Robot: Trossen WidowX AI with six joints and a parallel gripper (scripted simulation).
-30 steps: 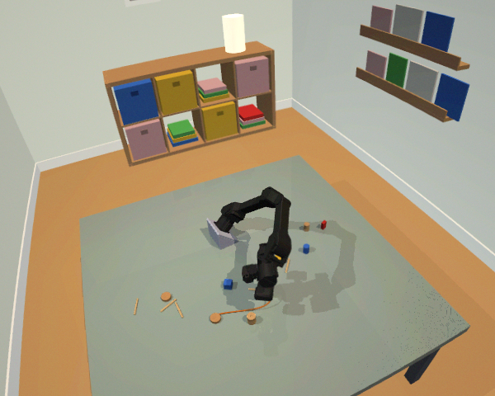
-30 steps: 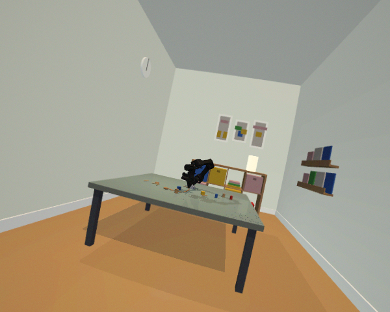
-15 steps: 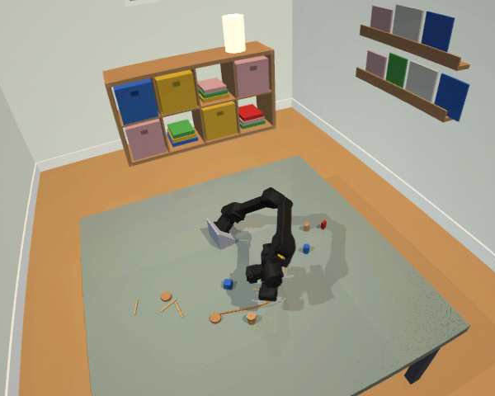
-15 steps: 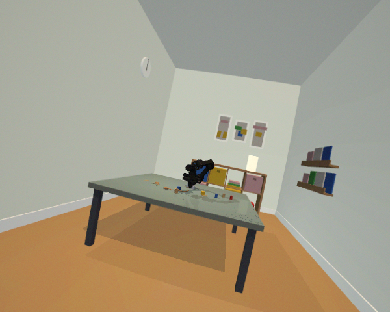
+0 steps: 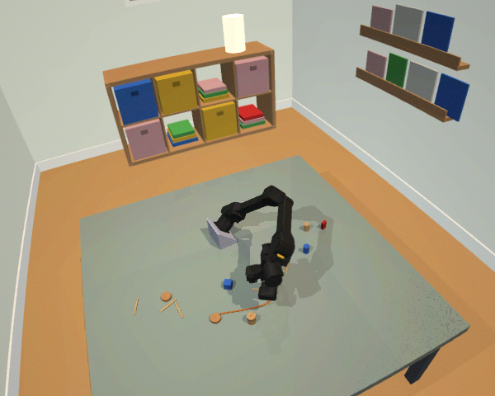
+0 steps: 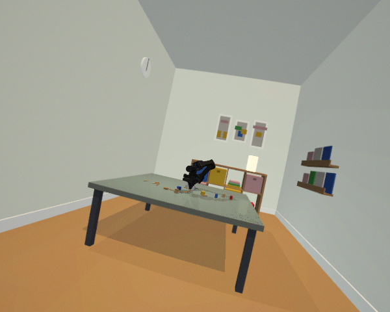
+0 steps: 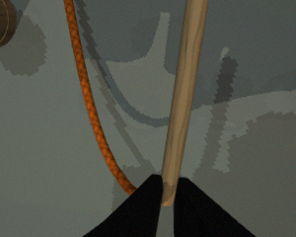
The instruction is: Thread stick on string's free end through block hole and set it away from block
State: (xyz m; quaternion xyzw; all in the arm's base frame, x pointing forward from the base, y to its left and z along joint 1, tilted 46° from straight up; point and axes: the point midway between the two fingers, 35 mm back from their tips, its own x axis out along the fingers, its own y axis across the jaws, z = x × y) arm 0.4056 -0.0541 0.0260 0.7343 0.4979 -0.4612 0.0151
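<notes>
My gripper tip is 14 cm past the blue cube, 10 cm to the left of it and 3 cm above it. Round my gripper tip: yellow cube 13 cm to the left, 13 cm behind, 3 cm below; round wooden button 22 cm to the right, 4 cm below, 4 cm behind; thin wooden stick 1 cm to the right, 1 cm behind.
</notes>
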